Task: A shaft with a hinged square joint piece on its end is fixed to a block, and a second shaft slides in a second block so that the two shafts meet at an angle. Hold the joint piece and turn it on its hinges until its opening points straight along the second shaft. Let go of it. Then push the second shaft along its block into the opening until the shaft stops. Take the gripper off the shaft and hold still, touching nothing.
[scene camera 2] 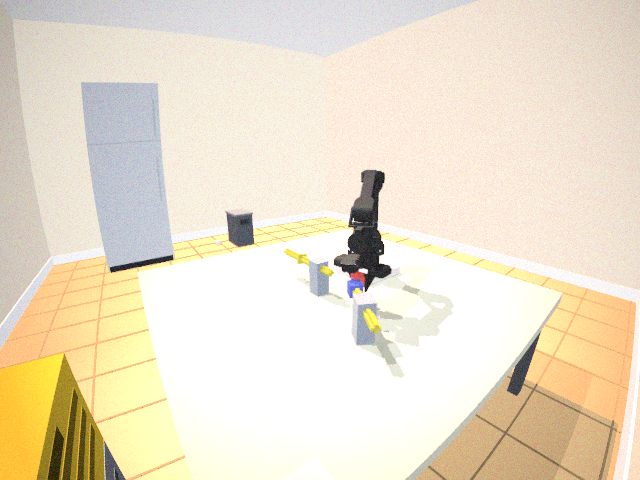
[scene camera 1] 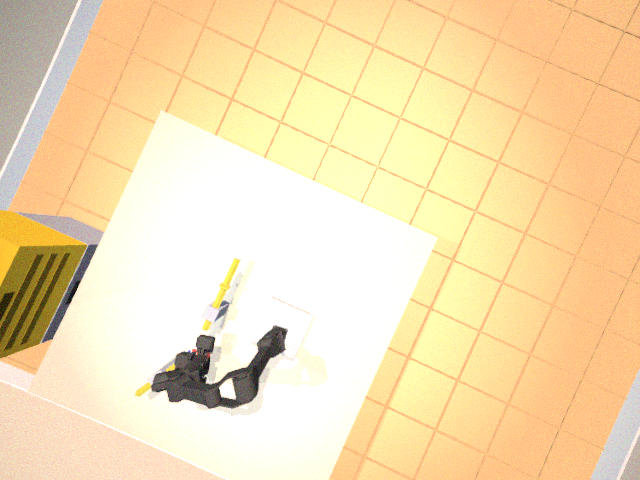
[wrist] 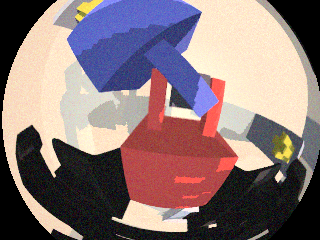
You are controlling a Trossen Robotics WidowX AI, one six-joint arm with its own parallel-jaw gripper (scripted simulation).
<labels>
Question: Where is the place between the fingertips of my gripper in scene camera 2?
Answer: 360,290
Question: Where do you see a red square joint piece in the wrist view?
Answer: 170,162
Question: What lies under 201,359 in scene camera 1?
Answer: My gripper.
</labels>
